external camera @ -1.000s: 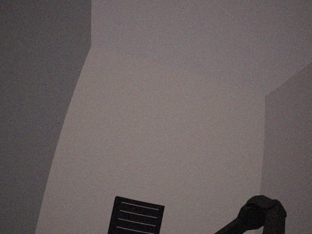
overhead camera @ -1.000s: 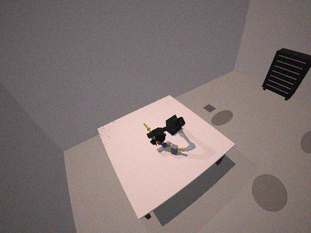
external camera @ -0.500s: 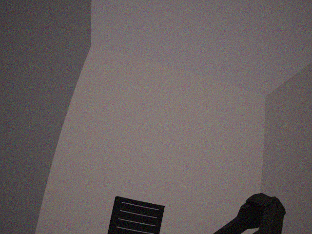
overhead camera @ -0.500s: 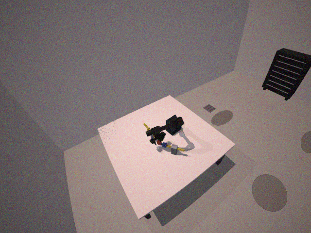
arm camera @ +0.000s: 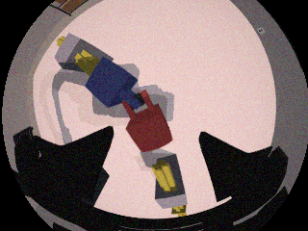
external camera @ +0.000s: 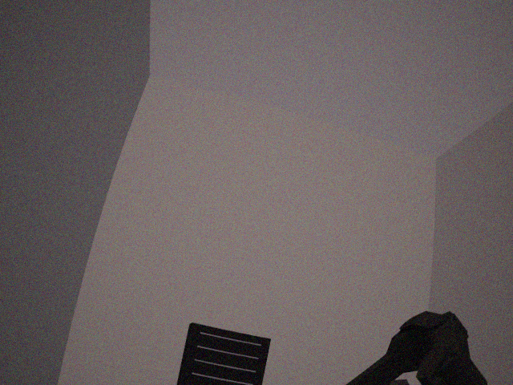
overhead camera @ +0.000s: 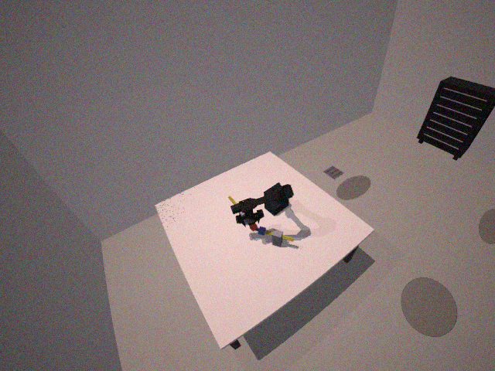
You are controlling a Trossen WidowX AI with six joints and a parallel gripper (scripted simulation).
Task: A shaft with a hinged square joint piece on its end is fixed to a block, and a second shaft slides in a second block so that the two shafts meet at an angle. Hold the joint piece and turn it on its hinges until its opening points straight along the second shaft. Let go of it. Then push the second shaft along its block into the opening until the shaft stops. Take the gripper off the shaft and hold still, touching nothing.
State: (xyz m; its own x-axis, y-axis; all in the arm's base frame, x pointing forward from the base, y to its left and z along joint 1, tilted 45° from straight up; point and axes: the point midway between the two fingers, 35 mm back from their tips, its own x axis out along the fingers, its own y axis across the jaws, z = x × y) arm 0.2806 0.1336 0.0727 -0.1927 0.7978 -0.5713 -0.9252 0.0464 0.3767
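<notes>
Now: the red square joint piece 30 mm below my gripper tip and 10 mm behind it.
</notes>
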